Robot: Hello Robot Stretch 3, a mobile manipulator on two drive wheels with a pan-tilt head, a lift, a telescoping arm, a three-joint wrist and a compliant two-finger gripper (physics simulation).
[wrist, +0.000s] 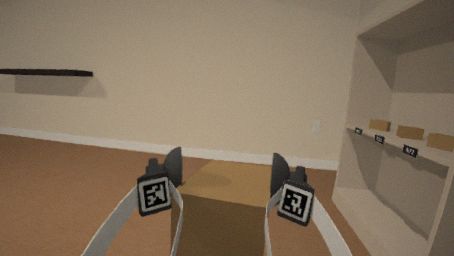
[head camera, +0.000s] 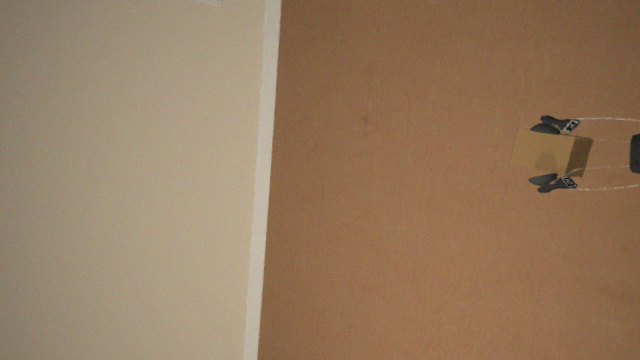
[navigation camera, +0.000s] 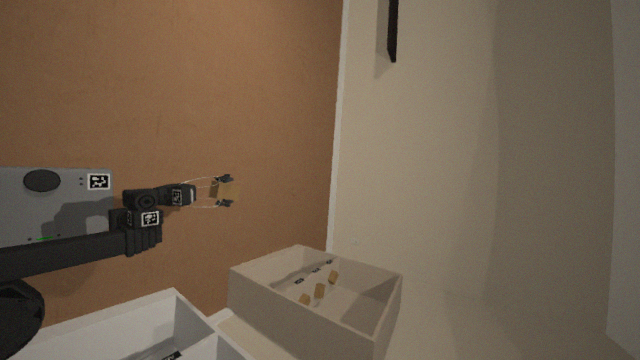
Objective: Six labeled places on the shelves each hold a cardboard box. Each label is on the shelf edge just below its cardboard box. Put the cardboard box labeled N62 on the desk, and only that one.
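My gripper [head camera: 544, 154] [navigation camera: 225, 190] [wrist: 226, 167] is shut on a brown cardboard box [head camera: 557, 150] [navigation camera: 230, 191] [wrist: 220, 225] and holds it over the brown floor, with a finger on each side. No label shows on the held box. In the wrist view, several labels line a shelf edge at the right; the nearest label [wrist: 410, 150] seems to read N72, and the others are too small to read surely. Three cardboard boxes stand on that shelf, including a middle box [navigation camera: 319, 290] [wrist: 410, 132]. The desk does not show in these views.
A beige shelf unit [navigation camera: 280, 310] [wrist: 367, 75] stands against the wall, to the right in the wrist view. A white shelf unit [navigation camera: 125, 306] is at the bottom of the navigation view, near the arm. A black wall shelf [navigation camera: 393, 30] [wrist: 50, 73] hangs on the beige wall.
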